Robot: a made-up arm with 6 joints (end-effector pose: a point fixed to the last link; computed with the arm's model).
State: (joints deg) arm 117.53 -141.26 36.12 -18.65 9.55 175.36
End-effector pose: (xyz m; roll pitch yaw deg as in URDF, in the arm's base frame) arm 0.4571 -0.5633 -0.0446 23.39 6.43 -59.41
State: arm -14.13 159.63 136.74 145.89 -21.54 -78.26
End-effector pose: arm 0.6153 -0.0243 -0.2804 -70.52 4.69 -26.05
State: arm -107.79 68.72 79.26 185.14 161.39 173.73
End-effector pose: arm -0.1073 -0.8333 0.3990 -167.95 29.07 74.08
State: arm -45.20 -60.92 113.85 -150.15 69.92 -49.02
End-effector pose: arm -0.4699 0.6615 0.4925 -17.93 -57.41 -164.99
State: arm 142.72 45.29 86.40 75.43 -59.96 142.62
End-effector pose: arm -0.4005 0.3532 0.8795 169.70 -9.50 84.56
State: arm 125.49 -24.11 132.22 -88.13 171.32 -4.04
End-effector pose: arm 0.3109 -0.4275 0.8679 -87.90 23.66 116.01
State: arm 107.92 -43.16 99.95 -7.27 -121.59 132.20
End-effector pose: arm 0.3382 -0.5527 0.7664 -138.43 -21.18 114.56
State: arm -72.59 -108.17 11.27 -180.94 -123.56 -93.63
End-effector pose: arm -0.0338 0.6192 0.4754 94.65 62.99 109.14
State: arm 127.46 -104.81 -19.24 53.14 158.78 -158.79
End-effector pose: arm 0.3519 -0.3083 0.5674 -12.51 65.87 -97.65
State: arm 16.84 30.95 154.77 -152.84 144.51 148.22
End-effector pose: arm -0.0453 0.1285 0.9480 47.79 22.89 0.12
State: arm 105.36 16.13 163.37 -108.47 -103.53 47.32
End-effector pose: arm 0.0092 -0.2165 0.9343 -107.14 22.68 -166.51
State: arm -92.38 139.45 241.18 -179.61 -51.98 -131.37
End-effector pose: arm 0.1464 -0.1622 0.3551 131.28 -26.29 87.28
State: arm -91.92 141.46 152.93 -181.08 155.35 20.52
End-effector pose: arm 0.1294 -0.7072 -0.0192 -21.83 36.11 87.52
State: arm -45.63 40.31 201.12 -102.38 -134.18 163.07
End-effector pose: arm -0.0793 0.1280 0.7766 112.79 21.98 3.43
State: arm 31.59 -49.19 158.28 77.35 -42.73 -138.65
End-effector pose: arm -0.5294 -0.3649 0.0881 -103.59 11.95 -105.82
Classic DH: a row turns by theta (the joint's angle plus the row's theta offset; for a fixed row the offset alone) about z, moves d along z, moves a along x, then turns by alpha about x. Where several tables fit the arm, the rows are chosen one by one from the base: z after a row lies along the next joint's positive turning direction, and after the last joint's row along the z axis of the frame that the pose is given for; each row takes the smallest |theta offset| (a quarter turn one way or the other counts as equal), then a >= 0, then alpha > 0; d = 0 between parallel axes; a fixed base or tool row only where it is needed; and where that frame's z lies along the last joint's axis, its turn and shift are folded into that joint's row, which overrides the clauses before.
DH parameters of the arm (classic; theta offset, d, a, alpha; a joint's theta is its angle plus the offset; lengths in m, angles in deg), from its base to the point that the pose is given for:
joint 1: 0 0.186 0 -90
joint 2: -90 0 0.386 180
joint 3: 0 0 0 -90
joint 4: 0 -0.472 0 90
joint 5: 0 0.153 0 -90
joint 6: 90 0 0 90
tool (fixed): -90 0 0 0

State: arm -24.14 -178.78 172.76 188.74 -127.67 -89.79
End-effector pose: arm 0.4773 -0.0482 -0.2923 107.14 -59.74 142.05
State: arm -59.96 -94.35 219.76 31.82 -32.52 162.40
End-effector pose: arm -0.1118 -0.0664 -0.1260 124.67 67.42 -107.55
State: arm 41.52 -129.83 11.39 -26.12 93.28 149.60
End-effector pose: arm -0.3748 -0.5153 0.2869 60.79 47.28 -98.10
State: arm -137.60 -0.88 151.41 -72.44 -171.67 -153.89
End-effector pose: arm 0.2317 0.2741 0.9206 85.34 24.92 -128.84
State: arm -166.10 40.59 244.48 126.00 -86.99 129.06
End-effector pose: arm 0.1481 -0.0560 0.1748 -12.10 33.91 117.11
